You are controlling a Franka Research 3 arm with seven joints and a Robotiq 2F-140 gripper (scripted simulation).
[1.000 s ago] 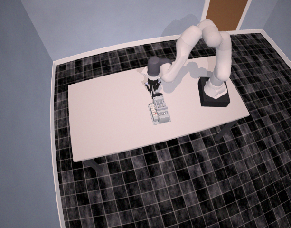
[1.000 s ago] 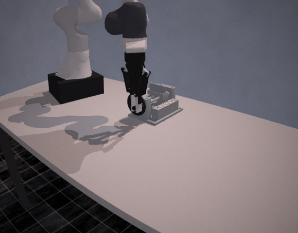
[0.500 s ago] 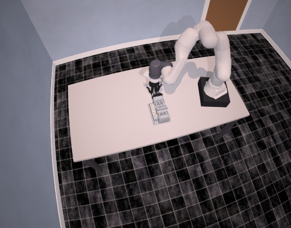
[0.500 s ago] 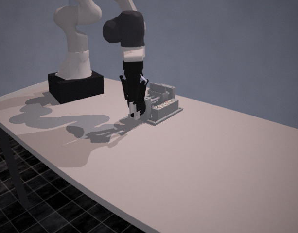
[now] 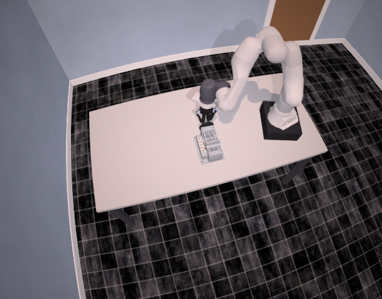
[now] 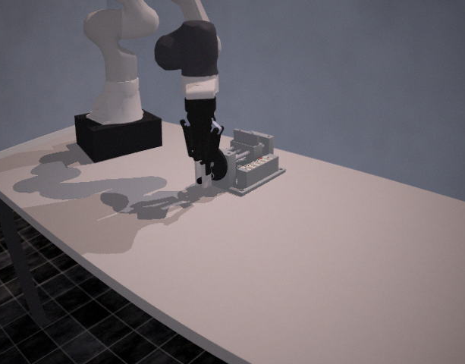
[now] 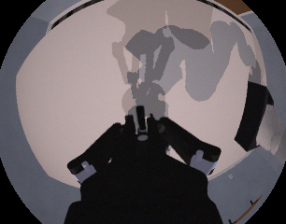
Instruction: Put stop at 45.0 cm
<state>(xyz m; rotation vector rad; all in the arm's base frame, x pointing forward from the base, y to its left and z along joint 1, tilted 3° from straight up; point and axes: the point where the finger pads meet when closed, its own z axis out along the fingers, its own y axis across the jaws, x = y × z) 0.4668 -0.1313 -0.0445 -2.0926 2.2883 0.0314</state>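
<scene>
Now: hand 170 mm to the right of the grey stop fixture, 30 mm below it and 30 mm short of it. Round my hand: black handwheel (20 mm to the left, 10 mm below).
</scene>
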